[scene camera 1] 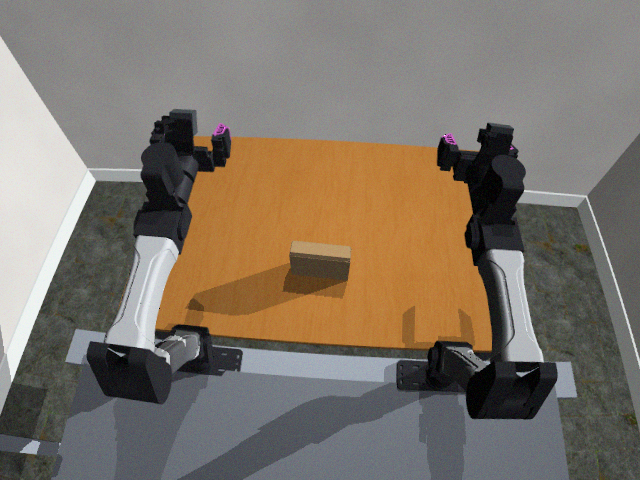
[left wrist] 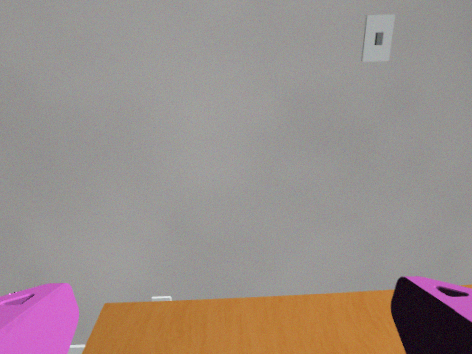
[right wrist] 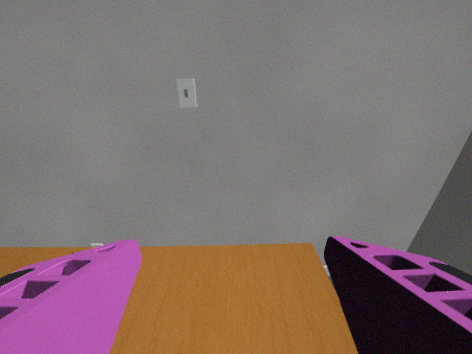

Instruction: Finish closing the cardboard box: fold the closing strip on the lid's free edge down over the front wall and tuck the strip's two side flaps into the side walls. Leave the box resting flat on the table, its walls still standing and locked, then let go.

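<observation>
The small brown cardboard box stands on the table in scene camera 1, a little below the middle of the table top. Its lid lies across the top, and its front wall is in shade. A thin line runs along the lid's near edge; the strip and side flaps are too small to make out. My left gripper is open and empty, high over the table's far left part, away from the box. My right gripper is open and empty, high over the far right part, also away from the box.
The wooden table lies between the two arms. A grey wall rises behind its far edge. Shadows fall to the left of the box and near the table's front edge.
</observation>
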